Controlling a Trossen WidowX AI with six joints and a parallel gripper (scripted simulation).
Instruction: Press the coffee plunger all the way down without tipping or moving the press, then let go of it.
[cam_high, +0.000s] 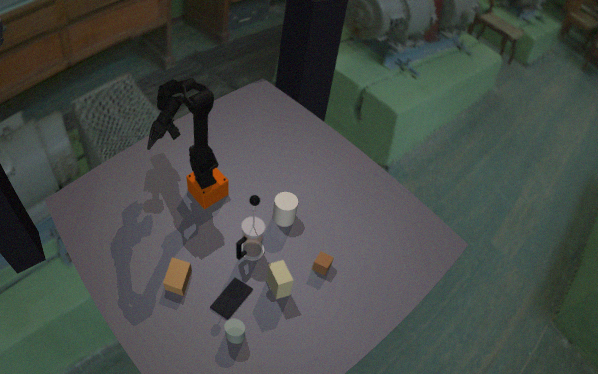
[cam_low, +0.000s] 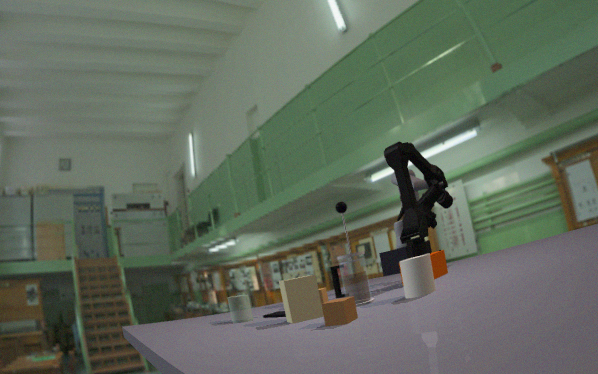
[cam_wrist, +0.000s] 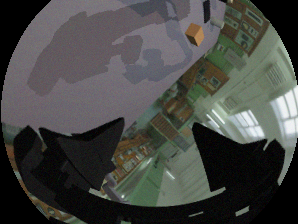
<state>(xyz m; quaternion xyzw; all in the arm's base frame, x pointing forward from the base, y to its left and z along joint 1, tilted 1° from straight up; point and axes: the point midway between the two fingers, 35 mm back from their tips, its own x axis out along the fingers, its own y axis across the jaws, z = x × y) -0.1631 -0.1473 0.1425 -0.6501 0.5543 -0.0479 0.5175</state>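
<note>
Right now the coffee press is 450 mm ahead of my gripper tip, 180 mm to the left of it and 70 mm below it. Round my gripper tip: flat black plate 570 mm ahead, 30 mm to the left, 200 mm below; cream block 610 mm ahead, 190 mm to the left, 150 mm below; white cylinder 380 mm ahead, 370 mm to the left, 160 mm below.
</note>
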